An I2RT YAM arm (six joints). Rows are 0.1 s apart.
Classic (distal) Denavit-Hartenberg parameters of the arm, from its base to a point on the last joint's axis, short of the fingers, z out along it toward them. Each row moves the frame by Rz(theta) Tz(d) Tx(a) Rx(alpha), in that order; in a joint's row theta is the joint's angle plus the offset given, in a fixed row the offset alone. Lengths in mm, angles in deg.
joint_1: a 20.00, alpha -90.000, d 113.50, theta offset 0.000
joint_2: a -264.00, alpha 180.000, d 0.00, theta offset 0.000
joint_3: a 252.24, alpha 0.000, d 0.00, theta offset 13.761
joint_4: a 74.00, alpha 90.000, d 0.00, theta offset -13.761
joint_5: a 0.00, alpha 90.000, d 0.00, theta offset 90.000
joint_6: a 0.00, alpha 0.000, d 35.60, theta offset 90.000
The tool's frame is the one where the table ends.
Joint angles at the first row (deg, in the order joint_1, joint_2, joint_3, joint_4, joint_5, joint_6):
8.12 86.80 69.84 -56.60 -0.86 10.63
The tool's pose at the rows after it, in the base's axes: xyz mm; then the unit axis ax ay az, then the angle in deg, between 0 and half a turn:
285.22, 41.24, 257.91, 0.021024, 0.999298, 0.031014, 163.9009
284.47, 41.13, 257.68, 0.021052, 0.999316, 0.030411, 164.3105
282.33, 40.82, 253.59, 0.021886, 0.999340, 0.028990, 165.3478
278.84, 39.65, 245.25, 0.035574, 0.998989, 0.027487, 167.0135
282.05, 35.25, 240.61, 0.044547, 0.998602, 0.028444, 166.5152
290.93, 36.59, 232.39, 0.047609, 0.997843, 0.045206, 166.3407
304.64, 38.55, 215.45, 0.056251, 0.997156, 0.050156, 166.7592
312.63, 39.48, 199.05, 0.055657, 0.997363, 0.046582, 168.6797
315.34, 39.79, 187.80, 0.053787, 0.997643, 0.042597, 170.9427
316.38, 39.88, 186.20, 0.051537, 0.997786, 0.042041, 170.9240
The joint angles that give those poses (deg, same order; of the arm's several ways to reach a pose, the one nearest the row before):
8.12 86.80 69.84 -56.58 -0.86 10.66
8.12 86.80 69.84 -56.99 -0.86 10.66
8.12 86.80 69.03 -57.23 -0.86 10.74
7.99 86.83 67.33 -57.17 -0.82 12.16
7.00 87.31 66.67 -55.53 -0.95 12.23
6.83 89.32 66.68 -53.01 -2.79 12.64
6.83 93.12 66.67 -49.49 -3.29 13.69
6.83 96.47 66.67 -48.12 -3.25 13.56
6.83 98.63 66.67 -48.27 -3.22 13.28
6.83 98.96 66.68 -47.94 -3.18 13.01

